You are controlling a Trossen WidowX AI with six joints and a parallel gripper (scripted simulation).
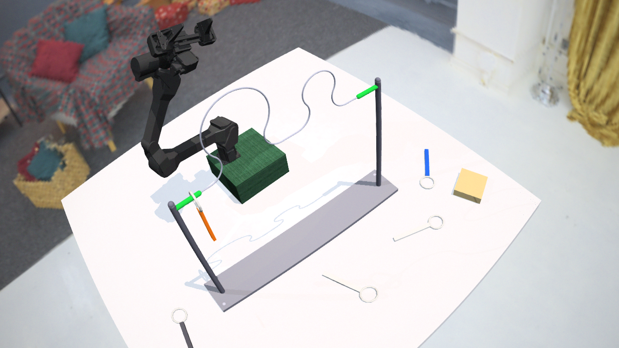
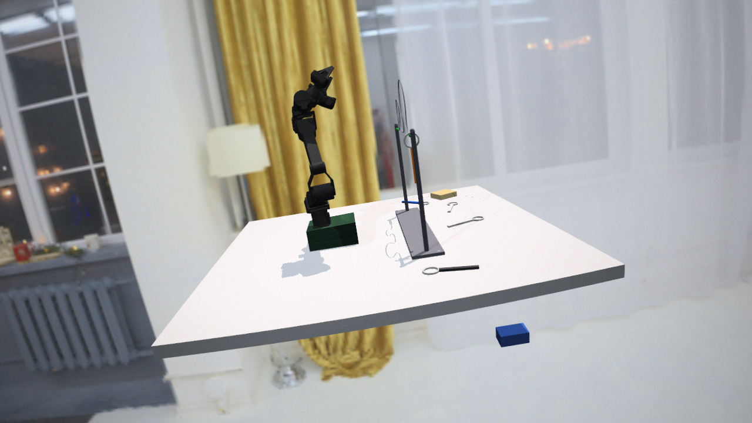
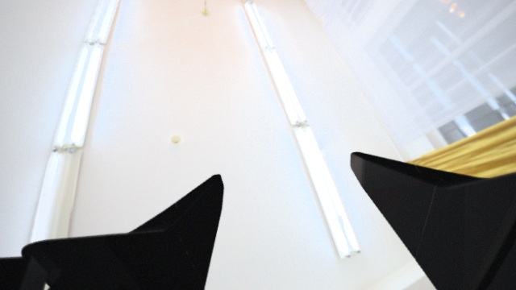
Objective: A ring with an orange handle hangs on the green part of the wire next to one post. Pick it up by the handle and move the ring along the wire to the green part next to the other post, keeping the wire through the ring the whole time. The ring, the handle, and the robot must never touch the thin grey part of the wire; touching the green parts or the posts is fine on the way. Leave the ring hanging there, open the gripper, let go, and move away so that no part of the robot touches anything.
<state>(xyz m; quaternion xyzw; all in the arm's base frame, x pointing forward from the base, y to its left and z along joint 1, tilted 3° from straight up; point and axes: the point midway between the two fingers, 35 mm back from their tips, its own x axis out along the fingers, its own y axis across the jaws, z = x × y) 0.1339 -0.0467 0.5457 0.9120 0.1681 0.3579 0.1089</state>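
The ring with orange handle is 24 cm ahead of my gripper tip, 19 cm to the right of it and 32 cm below it. Also, from my gripper tip: tan block: 43 cm ahead, 57 cm to the left, 64 cm below; ring with blue handle: 28 cm ahead, 50 cm to the left, 65 cm below.
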